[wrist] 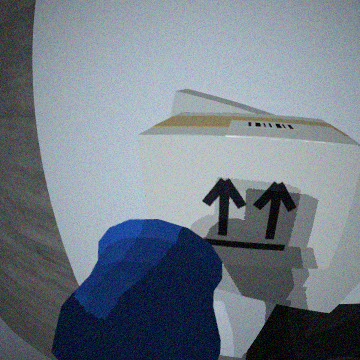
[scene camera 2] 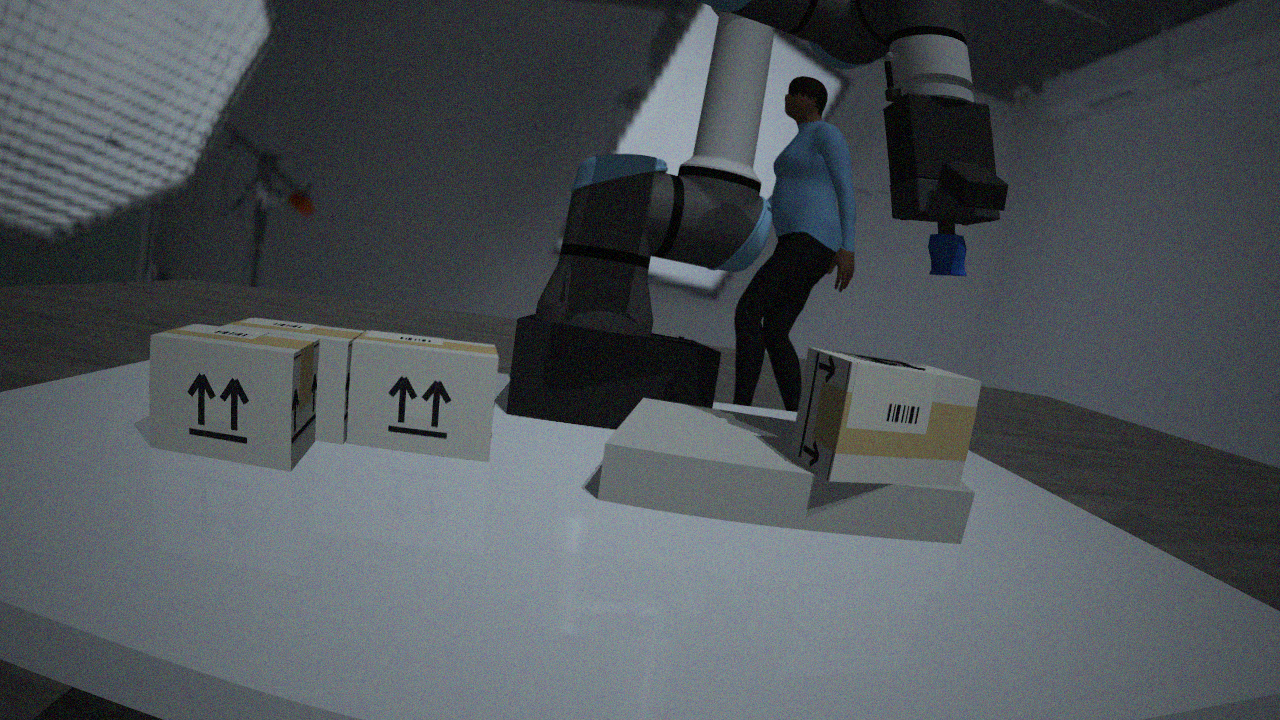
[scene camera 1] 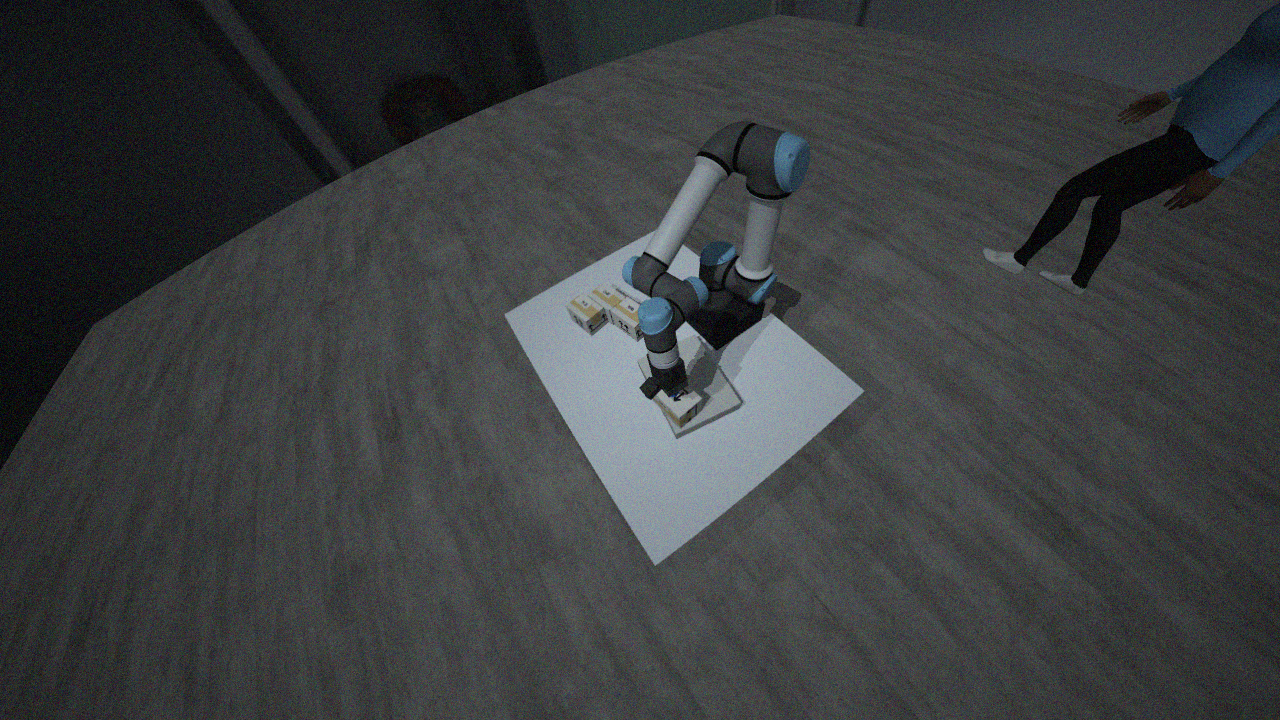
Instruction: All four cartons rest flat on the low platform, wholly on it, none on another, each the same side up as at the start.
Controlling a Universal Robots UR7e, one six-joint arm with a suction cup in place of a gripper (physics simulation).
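Pixels of known places: hand, tool point: (wrist: 156, 270) (scene camera 2: 948, 274); arm's base, link origin: (scene camera 2: 592, 326) (scene camera 1: 712, 296).
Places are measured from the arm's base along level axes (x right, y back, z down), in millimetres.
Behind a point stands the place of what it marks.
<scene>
One carton (scene camera 1: 684, 412) @(x -353, y -367, z -35 mm) (scene camera 2: 904, 420) @(x -281, y -403, z 5 mm) (wrist: 175, 165) @(x -333, y -374, z -35 mm) lies on its side on the low platform (scene camera 1: 716, 390) @(x -311, y -212, z 59 mm) (scene camera 2: 707, 481) @(x -131, y -384, z 76 mm) (wrist: 192, 103) @(x -347, y -400, z 58 mm), its double-arrow face up and its barcode and tan tape on a side. It lies close to the platform's edge; whether it is wholly on cannot be told. My gripper, a blue suction cup (scene camera 1: 673, 393) @(x -313, y -379, z -119 mm) (scene camera 2: 947, 257) (wrist: 150, 280), is open and holds nothing, above this carton with a gap. Three cartons stand upright on the white table: one in front (scene camera 1: 583, 315) @(x 229, y -457, z 13 mm) (scene camera 2: 223, 394) @(x 253, y -480, z 52 mm), one behind (scene camera 2: 332, 385) @(x 201, y -366, z 53 mm), and one to the right (scene camera 2: 420, 394) @(x 120, y -339, z 52 mm) in the second scene view.
The arm's black base (scene camera 1: 726, 320) @(x -124, y -30, z 2 mm) (scene camera 2: 613, 371) @(x -38, y -102, z 39 mm) stands behind the cartons and the platform. The white table (scene camera 1: 617, 429) @(x -227, y -562, z 107 mm) (scene camera 2: 537, 608) @(x -30, y -585, z 106 mm) bears all of them. A person in a blue top (scene camera 1: 1230, 107) (scene camera 2: 814, 179) stands on the floor beyond the table.
</scene>
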